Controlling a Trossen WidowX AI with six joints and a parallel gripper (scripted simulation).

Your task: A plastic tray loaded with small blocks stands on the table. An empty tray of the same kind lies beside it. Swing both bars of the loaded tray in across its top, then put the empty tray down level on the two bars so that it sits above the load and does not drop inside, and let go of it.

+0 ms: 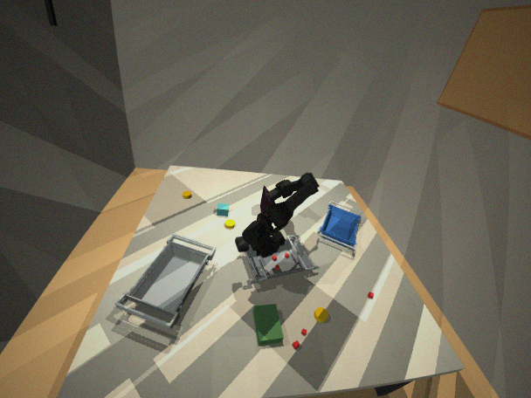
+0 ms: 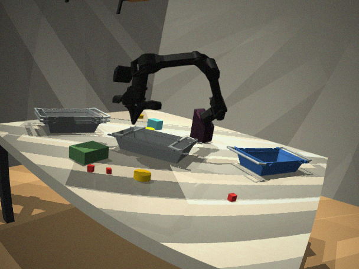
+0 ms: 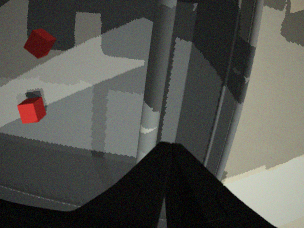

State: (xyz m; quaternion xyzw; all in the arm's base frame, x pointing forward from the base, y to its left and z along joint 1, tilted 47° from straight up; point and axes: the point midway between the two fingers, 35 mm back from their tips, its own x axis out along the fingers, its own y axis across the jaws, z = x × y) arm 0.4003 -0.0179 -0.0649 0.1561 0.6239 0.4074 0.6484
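Right now the blue tray is 46 cm to the left of my gripper tip, 31 cm behind it and 4 cm below it. The rest, counted from my gripper tip: cyan cube (34 cm behind, 19 cm to the right, 6 cm below); green block (25 cm ahead, 7 cm below, 5 cm to the left).
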